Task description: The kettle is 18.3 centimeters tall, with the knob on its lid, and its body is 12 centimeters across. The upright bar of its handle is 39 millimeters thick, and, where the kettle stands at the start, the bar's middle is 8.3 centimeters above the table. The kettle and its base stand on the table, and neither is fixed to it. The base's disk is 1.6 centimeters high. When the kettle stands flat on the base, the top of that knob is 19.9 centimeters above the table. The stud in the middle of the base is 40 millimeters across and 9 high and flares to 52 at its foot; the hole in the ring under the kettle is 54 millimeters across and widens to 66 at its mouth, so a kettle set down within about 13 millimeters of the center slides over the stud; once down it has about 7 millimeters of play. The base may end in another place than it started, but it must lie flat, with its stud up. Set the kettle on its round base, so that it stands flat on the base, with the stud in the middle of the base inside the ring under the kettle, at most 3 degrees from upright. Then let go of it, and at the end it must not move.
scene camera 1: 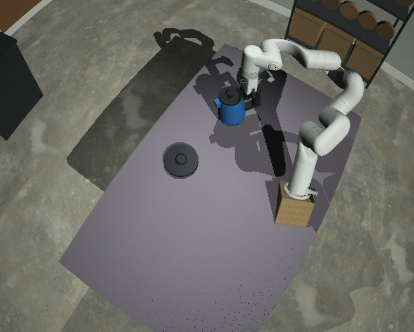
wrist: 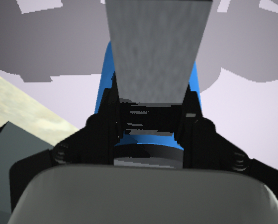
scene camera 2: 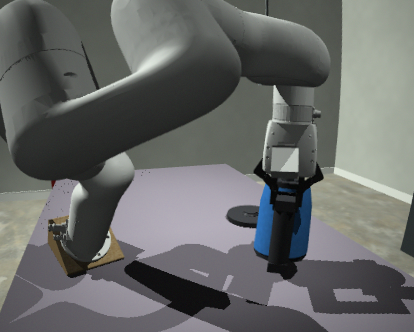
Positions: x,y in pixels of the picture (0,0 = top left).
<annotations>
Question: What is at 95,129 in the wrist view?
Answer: My gripper.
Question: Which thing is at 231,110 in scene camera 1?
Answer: A blue kettle.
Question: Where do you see a blue kettle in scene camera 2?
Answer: At 278,224
</annotations>
